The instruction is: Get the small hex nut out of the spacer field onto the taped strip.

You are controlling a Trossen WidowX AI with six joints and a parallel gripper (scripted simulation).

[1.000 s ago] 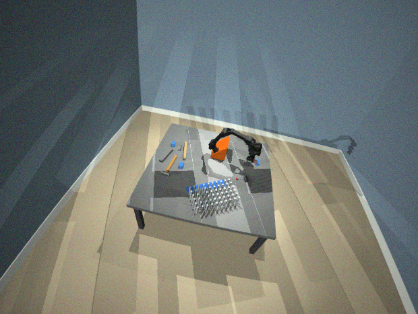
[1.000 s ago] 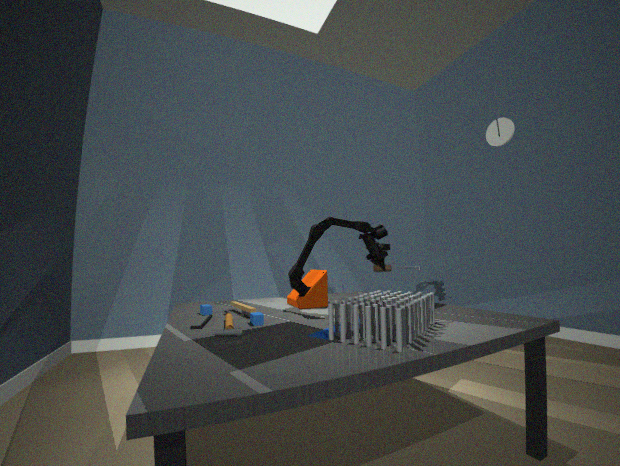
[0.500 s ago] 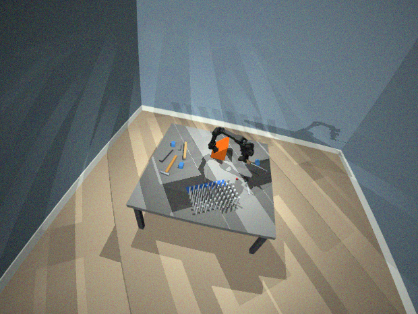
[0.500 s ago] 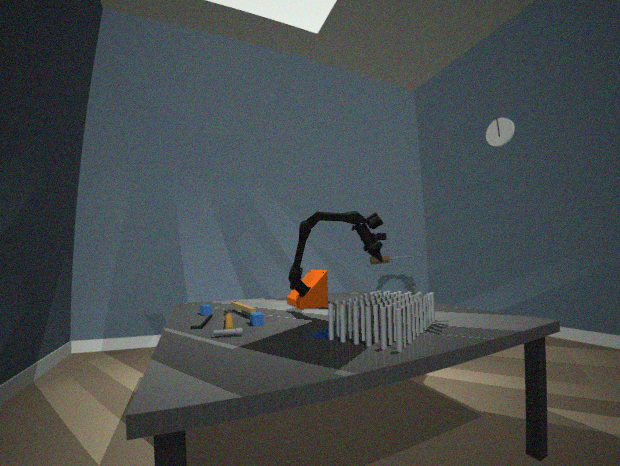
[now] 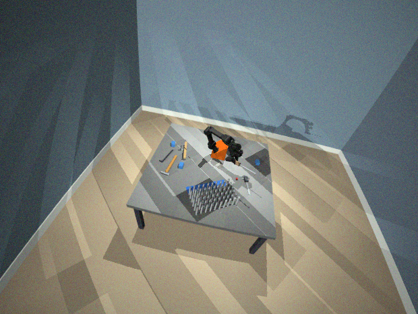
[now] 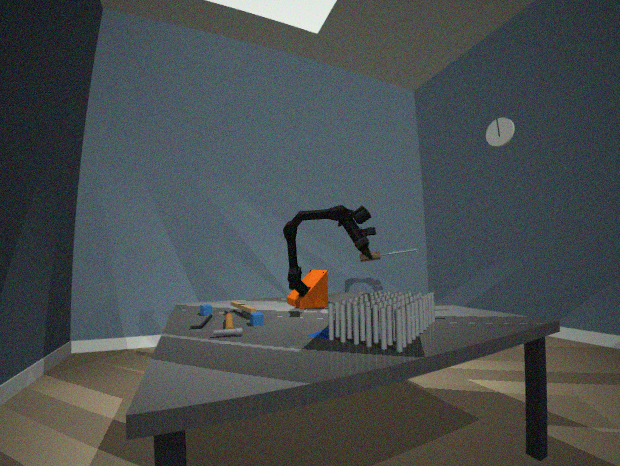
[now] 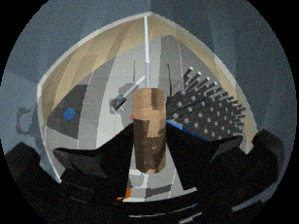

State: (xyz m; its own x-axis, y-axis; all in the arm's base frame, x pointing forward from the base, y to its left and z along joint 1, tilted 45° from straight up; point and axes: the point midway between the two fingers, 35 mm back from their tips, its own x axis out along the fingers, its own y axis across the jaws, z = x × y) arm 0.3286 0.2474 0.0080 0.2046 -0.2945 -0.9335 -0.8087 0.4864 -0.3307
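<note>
Now: the blue taped strip 250 mm below my gripper tip, 220 mm to the right of it and 130 mm ahead of it. The rest, counted from my gripper tip: hook tool 80 mm to the left, 60 mm ahead, 20 mm above; red thing 240 mm below, 70 mm to the left, 30 mm behind.
</note>
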